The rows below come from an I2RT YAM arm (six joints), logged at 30 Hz.
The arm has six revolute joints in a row. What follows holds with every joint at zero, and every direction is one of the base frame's.
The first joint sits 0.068 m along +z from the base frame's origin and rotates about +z.
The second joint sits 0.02 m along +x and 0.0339 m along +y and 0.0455 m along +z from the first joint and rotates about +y.
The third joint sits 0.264 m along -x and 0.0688 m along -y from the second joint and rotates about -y.
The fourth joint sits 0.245 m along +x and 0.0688 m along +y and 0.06 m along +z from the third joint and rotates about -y.
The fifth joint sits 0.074 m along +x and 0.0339 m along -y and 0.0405 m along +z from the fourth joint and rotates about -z.
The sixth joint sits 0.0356 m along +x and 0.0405 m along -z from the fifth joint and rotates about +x.
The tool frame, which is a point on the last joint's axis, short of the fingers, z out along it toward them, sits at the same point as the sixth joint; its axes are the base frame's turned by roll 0, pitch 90 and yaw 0 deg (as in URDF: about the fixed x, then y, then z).
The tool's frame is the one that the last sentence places.
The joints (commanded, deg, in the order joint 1, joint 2, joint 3, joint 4, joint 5, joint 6), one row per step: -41.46, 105.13, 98.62, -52.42, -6.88, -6.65; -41.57, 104.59, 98.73, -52.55, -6.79, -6.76; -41.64, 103.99, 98.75, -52.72, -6.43, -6.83; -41.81, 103.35, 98.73, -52.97, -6.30, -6.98; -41.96, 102.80, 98.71, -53.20, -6.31, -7.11; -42.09, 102.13, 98.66, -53.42, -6.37, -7.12; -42.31, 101.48, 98.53, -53.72, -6.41, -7.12; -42.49, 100.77, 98.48, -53.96, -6.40, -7.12; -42.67, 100.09, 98.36, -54.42, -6.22, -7.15; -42.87, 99.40, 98.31, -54.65, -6.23, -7.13; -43.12, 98.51, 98.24, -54.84, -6.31, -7.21; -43.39, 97.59, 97.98, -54.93, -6.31, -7.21; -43.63, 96.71, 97.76, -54.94, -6.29, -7.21; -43.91, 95.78, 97.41, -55.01, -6.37, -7.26; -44.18, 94.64, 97.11, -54.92, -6.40, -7.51; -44.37, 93.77, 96.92, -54.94, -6.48, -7.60; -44.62, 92.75, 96.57, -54.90, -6.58, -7.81; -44.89, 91.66, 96.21, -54.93, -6.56, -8.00; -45.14, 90.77, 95.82, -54.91, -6.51, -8.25; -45.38, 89.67, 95.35, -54.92, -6.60, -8.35
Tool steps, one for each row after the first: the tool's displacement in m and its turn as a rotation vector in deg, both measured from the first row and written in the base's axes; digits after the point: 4 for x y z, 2 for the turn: -0.0020, 0.0007, 0.0040, -0.45, -0.31, -0.06; -0.0042, 0.0017, 0.0078, -1.01, -0.43, -0.26; -0.0070, 0.0025, 0.0116, -1.41, -0.59, -0.38; -0.0094, 0.0034, 0.0147, -1.67, -0.78, -0.41; -0.0121, 0.0046, 0.0185, -1.90, -1.11, -0.51; -0.0153, 0.0056, 0.0216, -2.03, -1.29, -0.71; -0.0184, 0.0068, 0.0255, -2.32, -1.59, -0.89; -0.0217, 0.0081, 0.0286, -2.51, -1.55, -1.14; -0.0249, 0.0093, 0.0323, -2.77, -1.86, -1.36; -0.0288, 0.0108, 0.0372, -3.19, -2.35, -1.50; -0.0328, 0.0122, 0.0412, -3.58, -2.76, -1.78; -0.0366, 0.0137, 0.0453, -4.04, -3.22, -2.03; -0.0408, 0.0153, 0.0488, -4.37, -3.62, -2.23; -0.0453, 0.0175, 0.0539, -5.12, -4.23, -2.28; -0.0489, 0.0194, 0.0578, -5.57, -4.72, -2.36; -0.0531, 0.0215, 0.0618, -6.11, -5.22, -2.38; -0.0577, 0.0238, 0.0659, -6.72, -5.64, -2.51; -0.0616, 0.0256, 0.0687, -7.24, -5.89, -2.59; -0.0661, 0.0283, 0.0721, -7.68, -6.35, -2.71
